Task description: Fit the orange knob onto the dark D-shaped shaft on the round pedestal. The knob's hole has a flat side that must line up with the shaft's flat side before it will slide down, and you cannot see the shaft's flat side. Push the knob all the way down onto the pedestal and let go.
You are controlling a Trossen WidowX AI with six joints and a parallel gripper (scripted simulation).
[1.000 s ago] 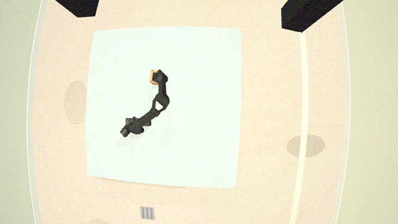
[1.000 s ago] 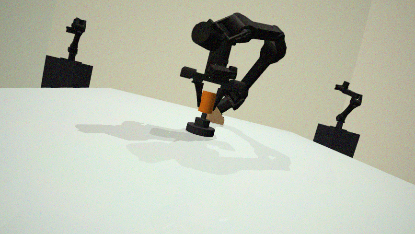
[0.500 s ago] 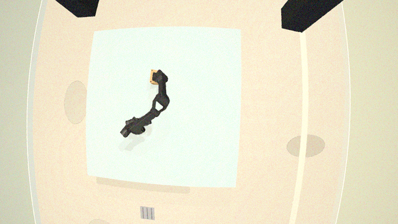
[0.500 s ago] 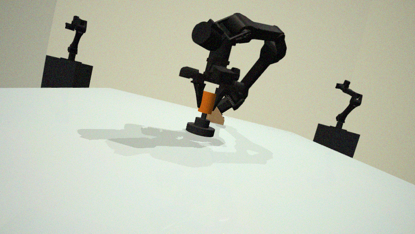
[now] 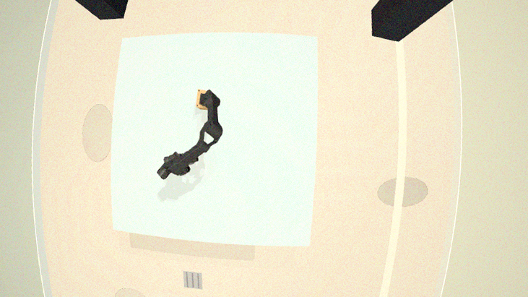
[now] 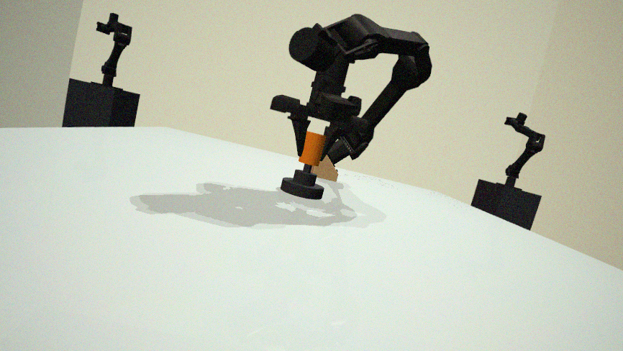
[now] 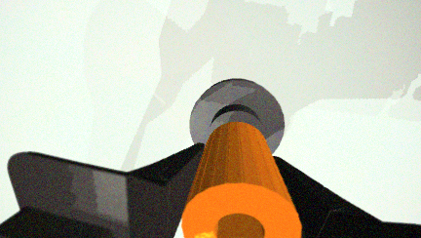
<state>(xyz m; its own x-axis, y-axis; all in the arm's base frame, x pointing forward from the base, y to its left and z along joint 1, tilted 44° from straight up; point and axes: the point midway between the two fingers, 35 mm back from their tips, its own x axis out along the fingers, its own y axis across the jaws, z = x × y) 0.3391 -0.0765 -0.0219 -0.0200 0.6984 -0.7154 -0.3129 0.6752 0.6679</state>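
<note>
The orange knob lies 2 cm above my gripper tip. Also, from my gripper tip: dark round pedestal (4 cm below).
</note>
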